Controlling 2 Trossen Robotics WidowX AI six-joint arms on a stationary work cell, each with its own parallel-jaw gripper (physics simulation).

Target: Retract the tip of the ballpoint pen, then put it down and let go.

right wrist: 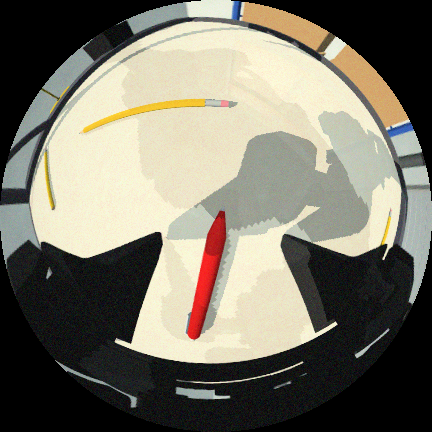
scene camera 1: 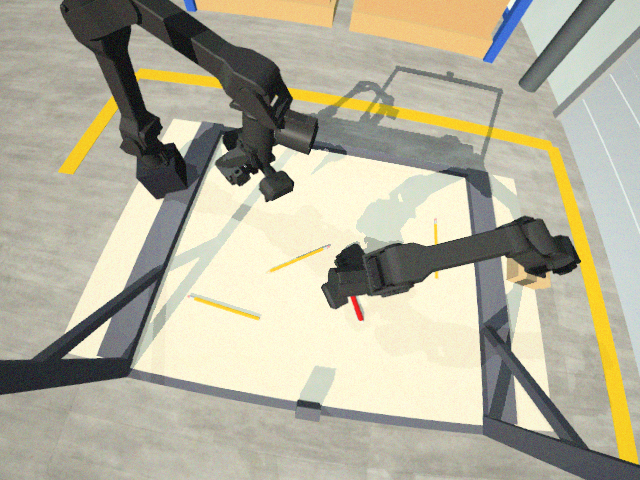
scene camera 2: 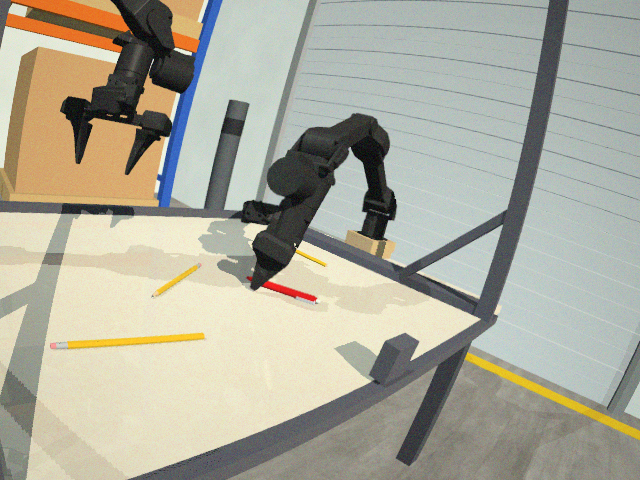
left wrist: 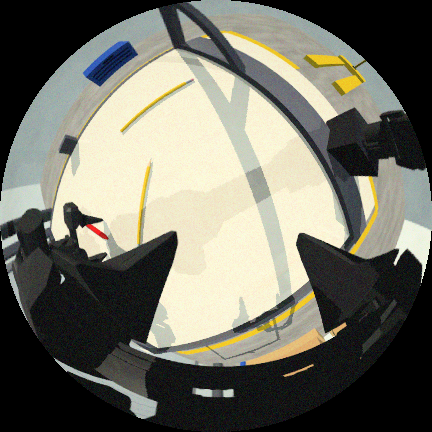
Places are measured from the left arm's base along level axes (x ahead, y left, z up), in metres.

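Where they show: left gripper, fingertip midpoint: [scene camera 1: 256,187] [scene camera 2: 101,169] [left wrist: 240,238]; right gripper, fingertip midpoint: [right wrist: 224,240] [scene camera 2: 257,282] [left wrist: 103,236]; left arm's base, origin of the base link: [scene camera 1: 155,159] [left wrist: 368,140]; right arm's base, origin of the base link: [scene camera 2: 372,236].
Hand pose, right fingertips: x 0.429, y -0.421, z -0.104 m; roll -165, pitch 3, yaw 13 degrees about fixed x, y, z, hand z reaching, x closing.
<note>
Each offset is from my right fingertips to the top centre of the thing. Level surfaces: height alone.
The red ballpoint pen @(dz +0.012, dx -0.005, dy -0.045 m) [scene camera 1: 357,308] [scene camera 2: 289,290] [left wrist: 97,231] [right wrist: 205,280] lies flat on the pale table @(dz -0.002 m) [scene camera 1: 268,356] [scene camera 2: 289,392]. In the right wrist view its tapered end points up the picture, with a small greyish point in shadow; the clip is at the lower end. My right gripper [scene camera 1: 338,279] [right wrist: 224,240] is open and low over the pen, one finger on each side of it in the right wrist view, with nothing gripped. It hides part of the pen in scene camera 1. My left gripper [scene camera 1: 254,180] [scene camera 2: 102,167] [left wrist: 240,238] is open and empty, high and away from the pen.
One yellow pencil @(dz +0.006, dx -0.117, dy +0.090 m) [scene camera 1: 299,258] [scene camera 2: 175,280] [right wrist: 150,108] lies left of the pen. Another pencil @(dz +0.005, dx -0.326, dy +0.013 m) [scene camera 1: 224,306] [scene camera 2: 129,341] lies farther left. A third pencil @(dz +0.005, dx +0.279, dy +0.028 m) [scene camera 1: 435,232] [scene camera 2: 312,258] is partly behind the right arm. A dark block @(dz +0.055, dx -0.180, dy -0.254 m) [scene camera 1: 308,409] [scene camera 2: 393,356] stands on the table edge.
</note>
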